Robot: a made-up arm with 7 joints.
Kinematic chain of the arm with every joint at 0, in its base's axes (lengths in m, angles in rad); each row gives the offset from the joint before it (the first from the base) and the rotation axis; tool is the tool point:
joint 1: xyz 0 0 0.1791 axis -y
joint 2: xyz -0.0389 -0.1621 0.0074 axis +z
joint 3: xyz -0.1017 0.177 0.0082 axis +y
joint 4: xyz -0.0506 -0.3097 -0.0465 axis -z
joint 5: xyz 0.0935 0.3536 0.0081 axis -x
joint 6: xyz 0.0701 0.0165 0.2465 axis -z
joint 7: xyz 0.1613 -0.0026 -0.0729 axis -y
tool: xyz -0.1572 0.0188 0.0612
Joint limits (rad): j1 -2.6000..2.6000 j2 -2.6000..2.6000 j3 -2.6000..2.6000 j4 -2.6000..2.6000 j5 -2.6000..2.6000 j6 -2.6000..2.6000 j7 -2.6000..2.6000
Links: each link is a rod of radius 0.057 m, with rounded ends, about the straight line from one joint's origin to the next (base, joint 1, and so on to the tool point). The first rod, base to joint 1, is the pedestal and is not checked.
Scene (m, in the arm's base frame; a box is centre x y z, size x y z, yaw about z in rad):
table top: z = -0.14
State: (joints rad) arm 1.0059 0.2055 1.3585 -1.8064 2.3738 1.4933 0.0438
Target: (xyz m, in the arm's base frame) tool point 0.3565 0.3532 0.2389
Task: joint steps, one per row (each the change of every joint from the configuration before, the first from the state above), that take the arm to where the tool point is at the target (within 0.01 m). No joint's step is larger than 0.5 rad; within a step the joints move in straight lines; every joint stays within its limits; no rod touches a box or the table.
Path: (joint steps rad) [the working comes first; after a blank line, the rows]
Joints at the target: 2.1538 -0.8364 -0.1932 -1.0866 2.6000 1.4225 -0.3007
Straight joint move there: touches the table top.

1: -0.1507 -0.4432 -0.2500 0.2584 -0.3366 -0.2412 0.2393
2: -0.1506 -0.4433 -0.2500 0.2584 -0.3365 -0.2413 0.2394
3: -0.1507 -0.4432 -0.2499 0.2584 -0.3366 -0.2412 0.2393
4: -0.1506 -0.4433 -0.2500 0.2585 -0.3365 -0.2412 0.2393
5: -0.1507 -0.4432 -0.2500 0.2584 -0.3366 -0.2413 0.2393
6: 0.4695 0.2347 -0.1608 0.0665 0.3722 0.2291 -0.2334
7: 0.4695 0.2347 -0.1607 0.0665 0.3722 0.2291 -0.2335
8: 0.4694 0.2347 -0.1608 0.0665 0.3722 0.2291 -0.2334
9: 0.4695 0.2347 -0.1608 0.0665 0.3722 0.2291 -0.2335
10: 0.4695 0.2347 -0.1608 0.0665 0.3722 0.2291 -0.2335
11: -0.2231 0.0004 0.2511 -0.4524 0.0240 -0.0050 -0.1869
12: -0.2231 0.0004 0.2510 -0.4524 0.0240 -0.0051 -0.1869

